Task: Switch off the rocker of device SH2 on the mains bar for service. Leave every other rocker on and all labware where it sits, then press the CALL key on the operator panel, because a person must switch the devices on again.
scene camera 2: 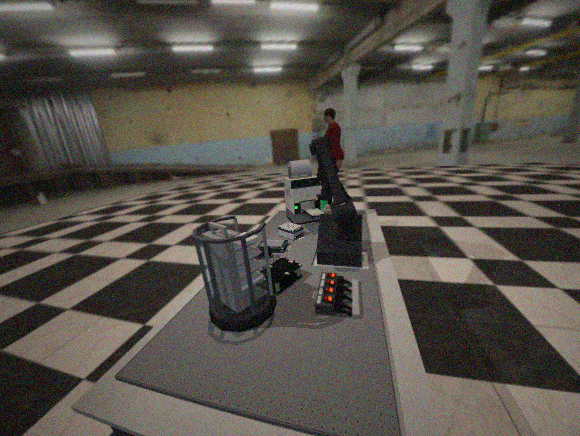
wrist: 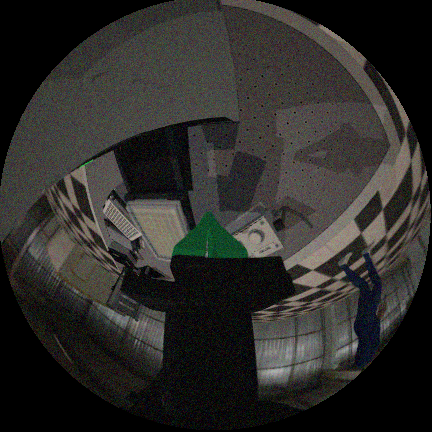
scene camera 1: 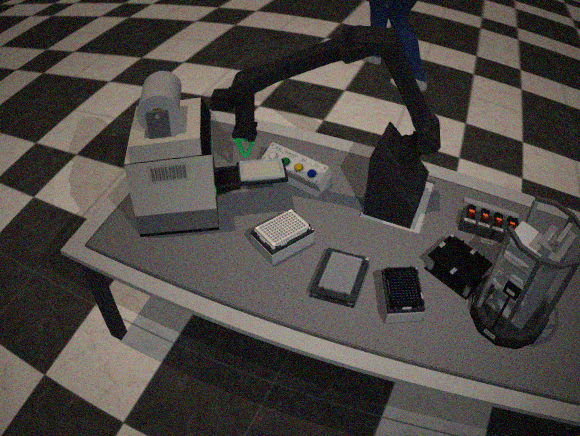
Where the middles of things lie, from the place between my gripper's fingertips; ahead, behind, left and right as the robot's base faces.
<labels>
Now: hand 22 cm to the right of the shaker unit labelled SH2 [scene camera 1: 285, 249], 16 cm short of it and 9 cm above it. Also, from my hand: wire-caged cylinder rack [scene camera 1: 511, 306] (91 cm to the left, 11 cm ahead, 6 cm above).
</labels>
